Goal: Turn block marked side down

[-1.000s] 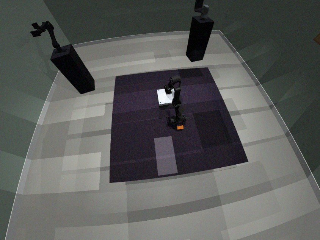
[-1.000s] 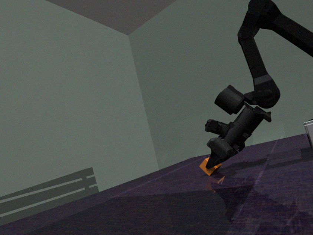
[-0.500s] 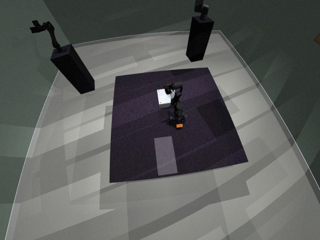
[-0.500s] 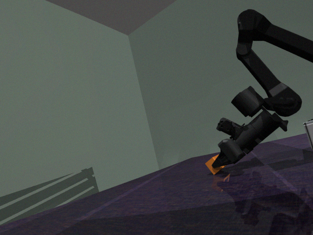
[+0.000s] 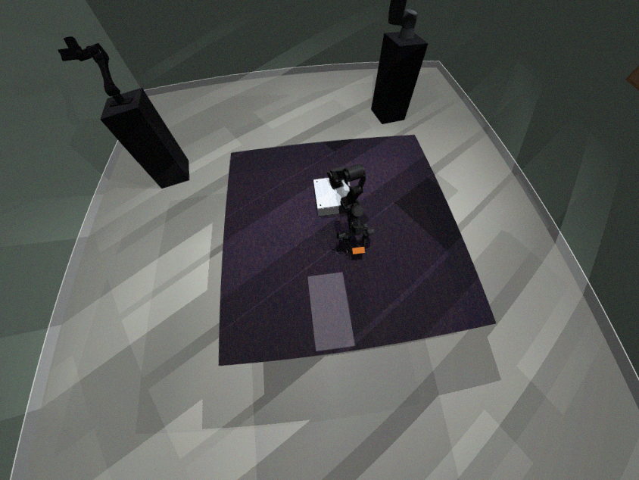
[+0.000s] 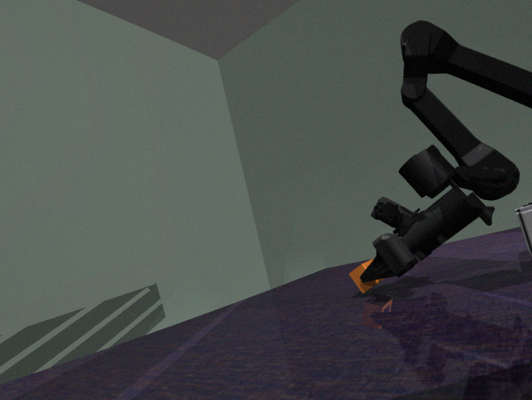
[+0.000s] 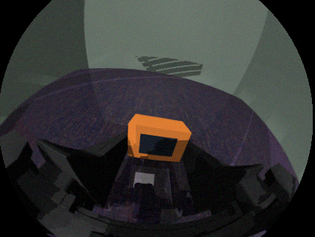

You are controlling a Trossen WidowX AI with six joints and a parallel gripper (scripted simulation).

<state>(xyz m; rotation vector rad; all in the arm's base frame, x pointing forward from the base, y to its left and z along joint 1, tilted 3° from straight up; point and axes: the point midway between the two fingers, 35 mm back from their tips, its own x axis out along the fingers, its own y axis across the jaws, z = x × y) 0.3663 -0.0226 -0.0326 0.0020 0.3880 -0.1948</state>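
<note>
Now: gripper tip 1 cm past the block.
</note>
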